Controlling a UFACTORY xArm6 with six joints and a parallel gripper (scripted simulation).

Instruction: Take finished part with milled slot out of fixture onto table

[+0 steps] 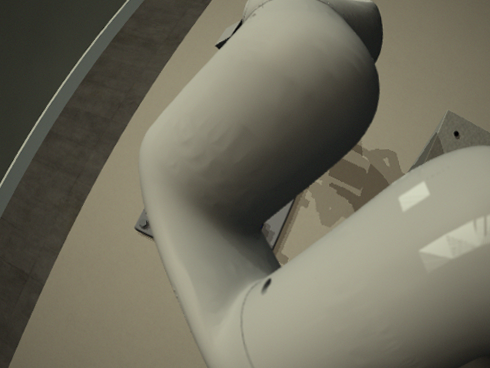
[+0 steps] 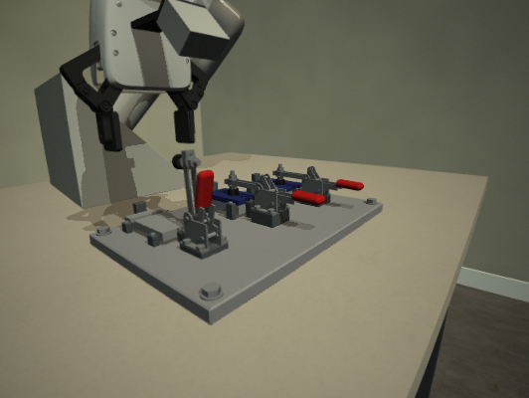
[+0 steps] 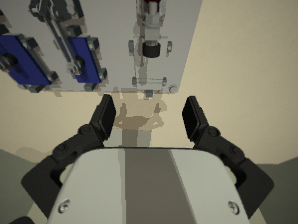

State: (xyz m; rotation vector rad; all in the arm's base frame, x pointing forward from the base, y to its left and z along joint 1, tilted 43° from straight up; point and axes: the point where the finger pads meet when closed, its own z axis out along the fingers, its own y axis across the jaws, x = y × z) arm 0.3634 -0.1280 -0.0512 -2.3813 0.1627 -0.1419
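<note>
Right now my hand is 10 cm above the grey finished part and 1 cm past it. Round my hand: blue blank 22 cm to the left, 10 cm below, 2 cm ahead; grey fixture plate 12 cm below, 10 cm to the left, 6 cm ahead.
</note>
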